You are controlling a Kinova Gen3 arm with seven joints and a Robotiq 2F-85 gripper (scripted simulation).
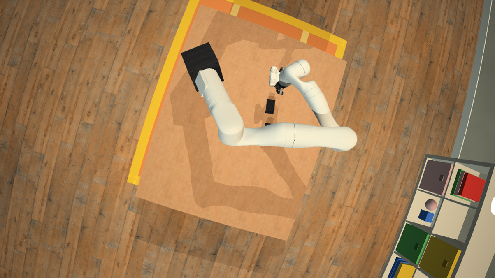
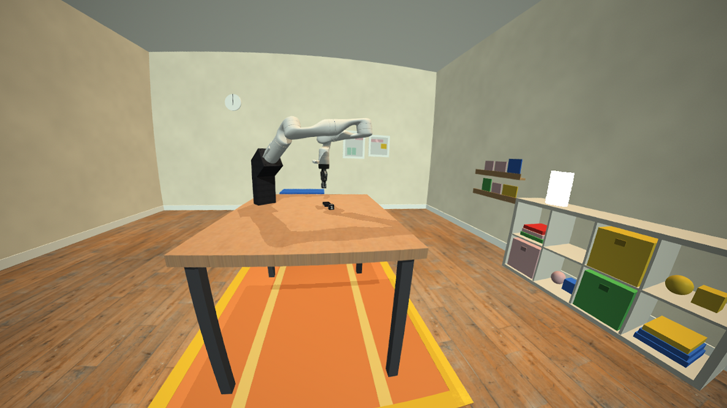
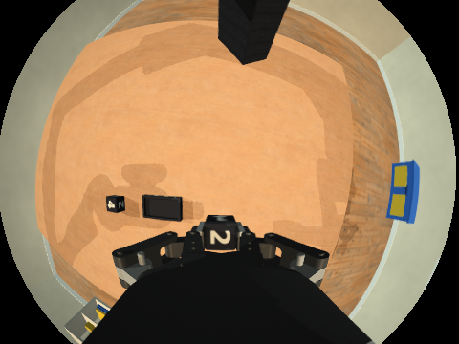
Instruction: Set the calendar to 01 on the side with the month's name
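The black calendar tray is 2 cm behind my hand, 11 cm to the right of it and 12 cm below it. From my hand the other things lie so: black digit cube 1 cm below.
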